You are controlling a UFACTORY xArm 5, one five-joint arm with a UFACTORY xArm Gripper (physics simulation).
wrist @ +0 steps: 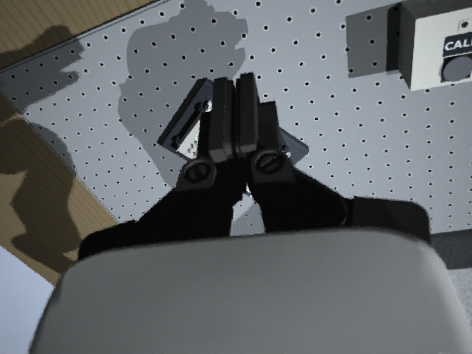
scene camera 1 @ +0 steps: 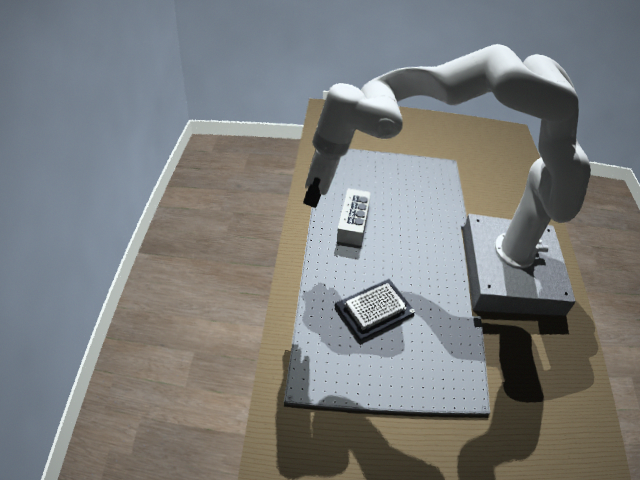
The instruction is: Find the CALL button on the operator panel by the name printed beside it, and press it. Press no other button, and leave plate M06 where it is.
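Frame: origin at the arm's base, x ahead, y right, z down, level; centimetres.
Seen in the pictures: gripper, between the fingertips: [wrist: 241, 101] [scene camera 1: 310, 203]; arm's base, origin of its link: [scene camera 1: 514, 251].
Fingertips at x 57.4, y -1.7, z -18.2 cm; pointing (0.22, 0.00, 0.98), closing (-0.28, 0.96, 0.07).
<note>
Offsets run from my fingertips to a thing's middle. Level surfaces: height alone.
The operator panel @(dx -13.0, dy +17.7, dz +21.3 cm) [scene camera 1: 352, 235] [wrist: 425, 55] is a white box with a column of round grey buttons. In the wrist view, the name CALL is printed beside the round grey CALL button @(dx -13.7, dy +12.9, dz +18.9 cm) [wrist: 456, 69] at the panel end nearest the plate; the right edge cuts off the rest. Printed names are too small to read in the scene view. Plate M06 @(dx -16.3, dy -12.6, dz +22.2 cm) [scene camera 1: 376, 305] [wrist: 190, 143], white with many wells, sits in a dark holder and is partly hidden behind the fingers in the wrist view. My gripper [scene camera 1: 311, 200] [wrist: 241, 101] is shut and empty, raised beyond the panel's left side in the scene view.
A grey perforated board @(dz +24.1 cm) [scene camera 1: 413, 258] [wrist: 310, 65] lies on the wooden table @(dz +25.3 cm) [scene camera 1: 273, 320] under the panel and plate. The robot's grey base block [scene camera 1: 516, 304] stands to the right of the board. Arm shadows fall across the board and table.
</note>
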